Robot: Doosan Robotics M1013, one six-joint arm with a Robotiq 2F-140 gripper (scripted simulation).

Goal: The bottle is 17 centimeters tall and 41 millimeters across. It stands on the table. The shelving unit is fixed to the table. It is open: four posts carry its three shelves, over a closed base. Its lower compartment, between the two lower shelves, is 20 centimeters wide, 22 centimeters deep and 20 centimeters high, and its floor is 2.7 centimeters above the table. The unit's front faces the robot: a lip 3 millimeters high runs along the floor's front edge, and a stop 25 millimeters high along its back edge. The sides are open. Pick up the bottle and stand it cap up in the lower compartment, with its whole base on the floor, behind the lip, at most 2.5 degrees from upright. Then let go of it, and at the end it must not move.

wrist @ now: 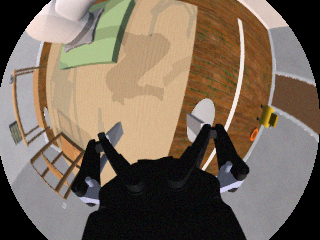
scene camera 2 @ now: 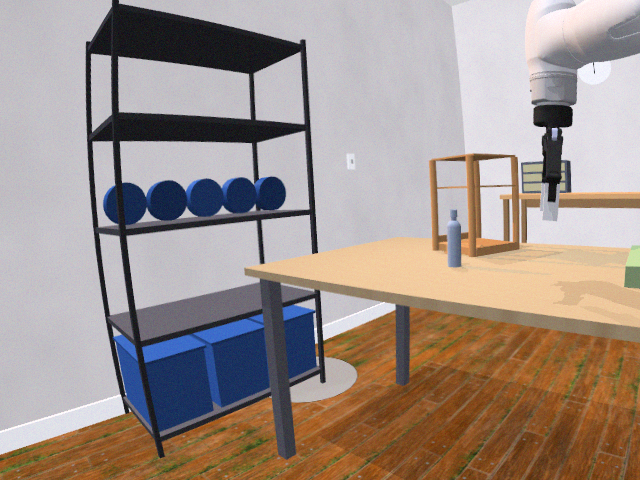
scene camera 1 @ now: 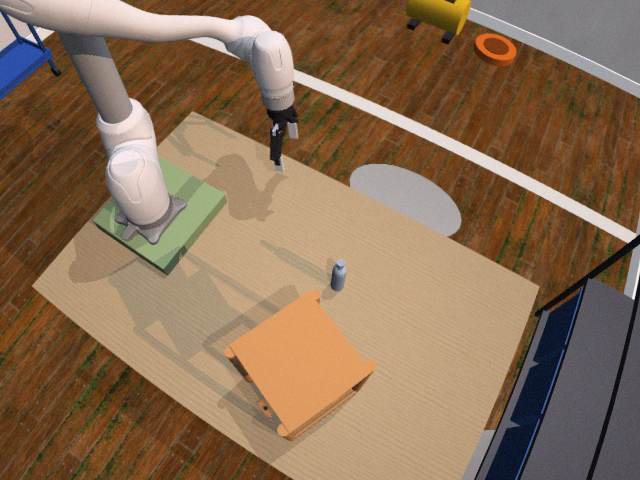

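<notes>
Through scene camera 2 I see my gripper [scene camera 2: 547, 215], together with a grey-blue bottle [scene camera 2: 453, 227] and an orange shelving unit [scene camera 2: 472, 244]. The wrist view shows me my gripper [wrist: 154, 123] and the orange shelving unit [wrist: 71, 150]. In scene camera 1 there is my gripper [scene camera 1: 287, 153], and the orange shelving unit [scene camera 1: 300, 361] is visible there too.
</notes>
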